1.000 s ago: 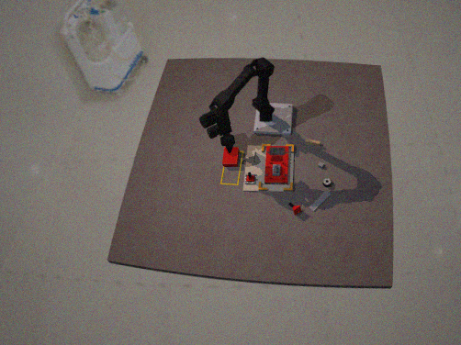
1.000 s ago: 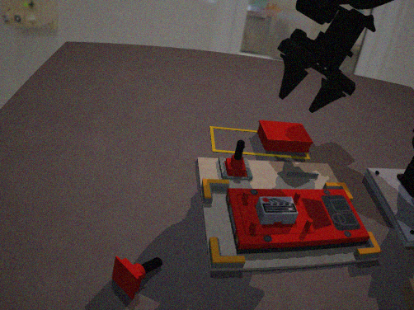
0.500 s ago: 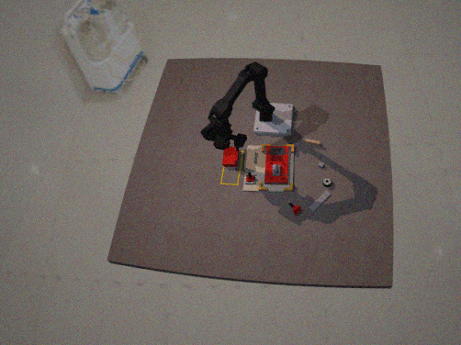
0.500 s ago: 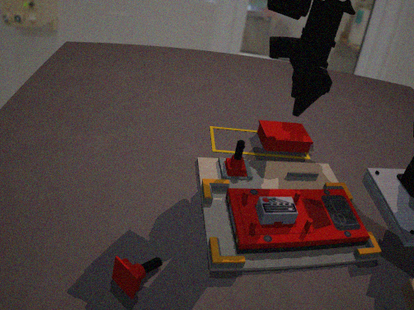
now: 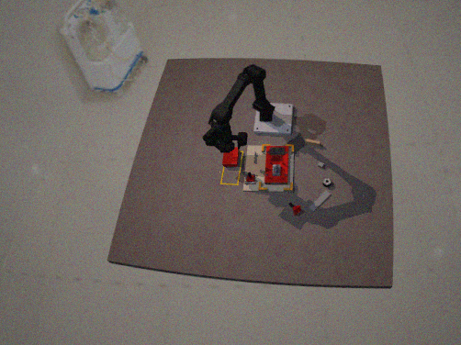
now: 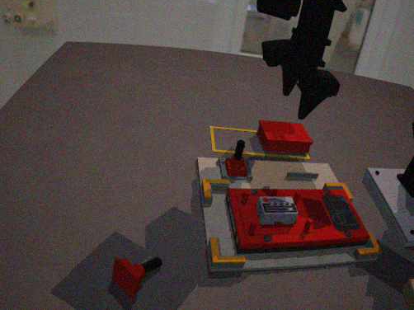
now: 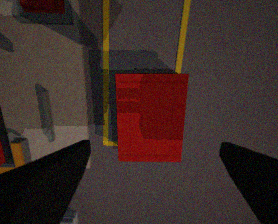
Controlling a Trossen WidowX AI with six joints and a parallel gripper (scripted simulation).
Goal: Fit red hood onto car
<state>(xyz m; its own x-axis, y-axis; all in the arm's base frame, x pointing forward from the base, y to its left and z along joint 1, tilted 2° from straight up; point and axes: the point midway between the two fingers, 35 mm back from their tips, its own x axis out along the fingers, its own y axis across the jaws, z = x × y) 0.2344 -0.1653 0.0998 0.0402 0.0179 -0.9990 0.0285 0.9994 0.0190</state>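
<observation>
The red hood is 60 mm below my gripper tip. From my gripper tip the other things lie so: jig 200 mm to the left, 70 mm below, 70 mm ahead; wooden block 400 mm to the left, 80 mm behind, 70 mm below; grey engine block 230 mm to the left, 90 mm ahead, 60 mm below.
</observation>
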